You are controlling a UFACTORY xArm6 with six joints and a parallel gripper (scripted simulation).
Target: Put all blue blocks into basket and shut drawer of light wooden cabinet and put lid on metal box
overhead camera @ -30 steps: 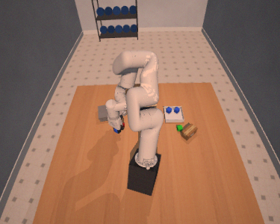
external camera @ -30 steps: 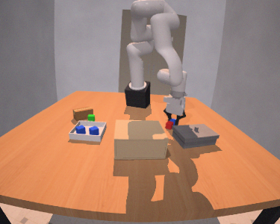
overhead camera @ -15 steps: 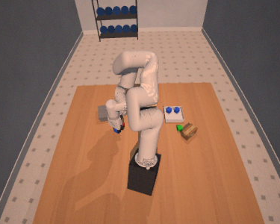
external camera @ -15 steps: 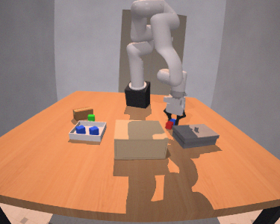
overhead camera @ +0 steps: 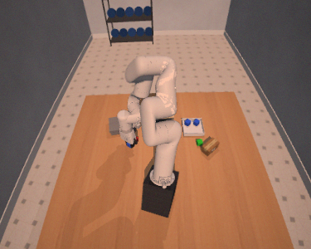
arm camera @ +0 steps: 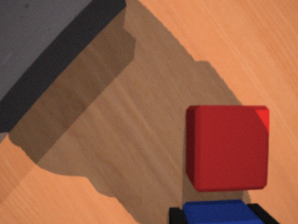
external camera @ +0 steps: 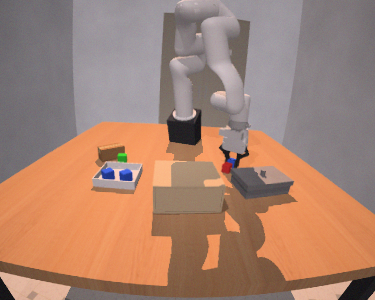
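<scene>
Right now the red block is 3 cm ahead of my hand, 4 cm to the right of it and 1 cm below it. Round my hand: grey metal box 18 cm ahead, 3 cm to the left; then drawer 17 cm ahead, 25 cm to the right, 2 cm above; then light wooden cabinet 19 cm ahead, 25 cm to the right, 2 cm above.
</scene>
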